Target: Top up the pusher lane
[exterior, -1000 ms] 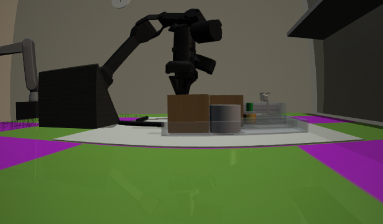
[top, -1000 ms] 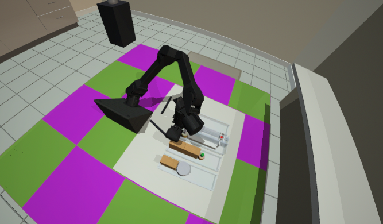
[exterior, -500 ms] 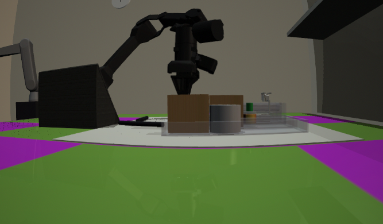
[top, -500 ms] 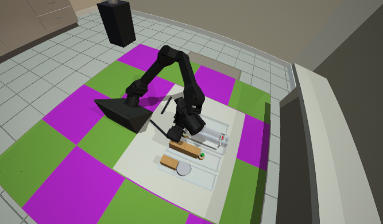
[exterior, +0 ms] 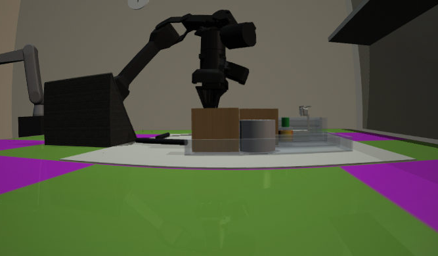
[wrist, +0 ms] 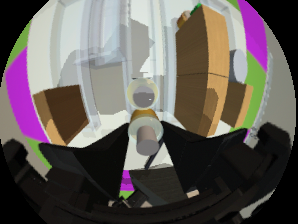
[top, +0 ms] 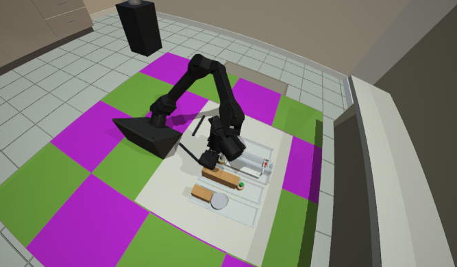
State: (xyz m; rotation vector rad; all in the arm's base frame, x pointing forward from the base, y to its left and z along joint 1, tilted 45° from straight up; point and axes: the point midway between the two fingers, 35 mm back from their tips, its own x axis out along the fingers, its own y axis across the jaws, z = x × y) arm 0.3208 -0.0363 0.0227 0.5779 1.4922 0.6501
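The sprung lane is 150 mm ahead of my gripper tip, 30 mm to the left of it and 30 mm below it. Round my gripper tip: red mark 220 mm ahead, 50 mm to the left, 20 mm above; then grey cylinder 100 mm ahead, 160 mm to the right, 20 mm below.
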